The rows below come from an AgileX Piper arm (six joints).
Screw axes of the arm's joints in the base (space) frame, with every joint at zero. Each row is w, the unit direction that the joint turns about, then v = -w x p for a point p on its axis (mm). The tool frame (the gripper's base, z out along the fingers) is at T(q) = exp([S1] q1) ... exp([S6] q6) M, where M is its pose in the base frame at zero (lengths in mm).
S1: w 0 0 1 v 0.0 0.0 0.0
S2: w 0 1 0 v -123.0 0.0 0.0
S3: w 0 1 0 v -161.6 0.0 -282.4
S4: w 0.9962 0 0.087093 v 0.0 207.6 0.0
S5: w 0 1 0 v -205.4 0.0 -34.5
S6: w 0.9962 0 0.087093 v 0.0 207.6 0.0
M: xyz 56.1 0.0 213.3 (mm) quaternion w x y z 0.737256 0 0.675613 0
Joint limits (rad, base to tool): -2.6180..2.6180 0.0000..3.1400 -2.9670..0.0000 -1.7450..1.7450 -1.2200..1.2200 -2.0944..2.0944
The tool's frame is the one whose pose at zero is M.
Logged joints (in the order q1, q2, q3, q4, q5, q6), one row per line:
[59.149 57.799 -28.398 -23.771 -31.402 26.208]
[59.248 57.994 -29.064 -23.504 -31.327 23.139]
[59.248 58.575 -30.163 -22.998 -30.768 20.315]
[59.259 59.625 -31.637 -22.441 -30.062 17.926]
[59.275 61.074 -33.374 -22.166 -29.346 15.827]
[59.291 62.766 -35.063 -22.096 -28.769 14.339]
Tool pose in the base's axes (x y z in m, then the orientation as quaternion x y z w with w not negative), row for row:
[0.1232 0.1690 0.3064 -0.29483 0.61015 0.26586 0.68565]
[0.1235 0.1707 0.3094 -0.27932 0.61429 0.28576 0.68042]
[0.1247 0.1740 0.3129 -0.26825 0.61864 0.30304 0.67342]
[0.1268 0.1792 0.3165 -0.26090 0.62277 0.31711 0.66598]
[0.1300 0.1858 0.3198 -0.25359 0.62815 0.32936 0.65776]
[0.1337 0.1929 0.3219 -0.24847 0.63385 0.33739 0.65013]
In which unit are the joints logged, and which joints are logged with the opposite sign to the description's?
The joints are logged in degrees. Opposite sign: q4, q6.
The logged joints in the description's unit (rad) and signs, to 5 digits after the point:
[1.03234 1.00878 -0.49564 0.41488 -0.54807 -0.45742]
[1.03407 1.01219 -0.50726 0.41022 -0.54676 -0.40385]
[1.03407 1.02233 -0.52644 0.40139 -0.53700 -0.35456]
[1.03426 1.04065 -0.55217 0.39167 -0.52468 -0.31287]
[1.03454 1.06594 -0.58249 0.38687 -0.51218 -0.27623]
[1.03482 1.09547 -0.61196 0.38565 -0.50211 -0.25026]

